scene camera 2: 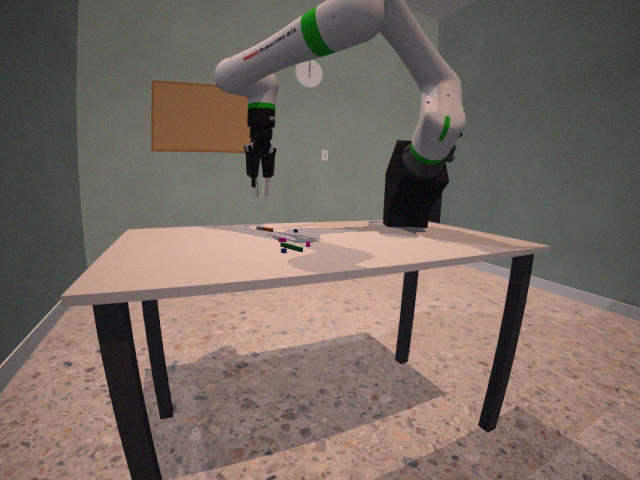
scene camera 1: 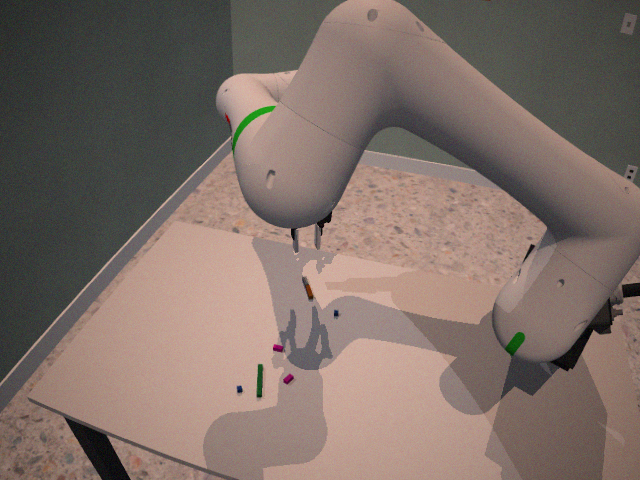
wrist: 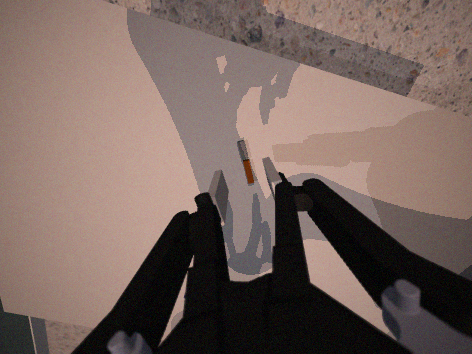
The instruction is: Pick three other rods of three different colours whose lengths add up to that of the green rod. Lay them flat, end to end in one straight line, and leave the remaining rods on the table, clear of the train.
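Frame: origin at the arm's base, x back, y right, z up, level; metres.
Where they show: gripper, between the fingertips: (scene camera 2: 260, 196) (scene camera 1: 306, 247) (wrist: 244, 175); arm's base, origin of its link: (scene camera 2: 422, 160).
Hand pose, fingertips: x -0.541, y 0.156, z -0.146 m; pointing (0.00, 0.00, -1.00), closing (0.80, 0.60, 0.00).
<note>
Things, the pixels of their top centre, and the offset from my fingertips. Level surfaces: height alone.
- orange rod, centre of its top: (wrist: 248, 172) (scene camera 1: 309, 290) (scene camera 2: 268, 228) dx +0.022, dy -0.029, dz -0.104 m
- short grey rod, centre of its top: (wrist: 242, 150) (scene camera 1: 305, 280) (scene camera 2: 260, 226) dx -0.001, dy +0.001, dz -0.104 m
- long green rod, centre of its top: (scene camera 1: 259, 378) (scene camera 2: 291, 245) dx +0.032, dy -0.321, dz -0.104 m
- small blue rod, centre of its top: (scene camera 1: 239, 387) (scene camera 2: 283, 248) dx +0.004, dy -0.359, dz -0.104 m
- second magenta rod, centre of its top: (scene camera 1: 278, 346) (scene camera 2: 282, 238) dx +0.029, dy -0.225, dz -0.104 m
- pale table, height of its surface: dz -0.114 m
My gripper (scene camera 1: 306, 250) (scene camera 2: 260, 195) (wrist: 244, 175) is partly open and empty, high above the table. Below it, an orange rod (scene camera 1: 308, 290) (scene camera 2: 267, 229) (wrist: 248, 172) lies flat. A short grey rod (scene camera 1: 305, 280) (scene camera 2: 259, 227) (wrist: 242, 149) lies end to end with it, roughly in one line; I see no clear gap. A blue rod (scene camera 1: 336, 313) (scene camera 2: 295, 230) lies apart from them. The long green rod (scene camera 1: 260, 380) (scene camera 2: 291, 247) lies between another small blue rod (scene camera 1: 239, 389) (scene camera 2: 283, 250) and a magenta rod (scene camera 1: 288, 378) (scene camera 2: 308, 243). A second magenta rod (scene camera 1: 278, 348) (scene camera 2: 281, 239) lies behind the green one.
The pale table (scene camera 1: 155, 330) (scene camera 2: 155, 258) (wrist: 90, 150) carries broad arm shadows. Its far edge runs behind the orange and grey rods. The black robot base (scene camera 2: 408, 196) stands at the right in the scene camera 2 view. The arm spans above the table.
</note>
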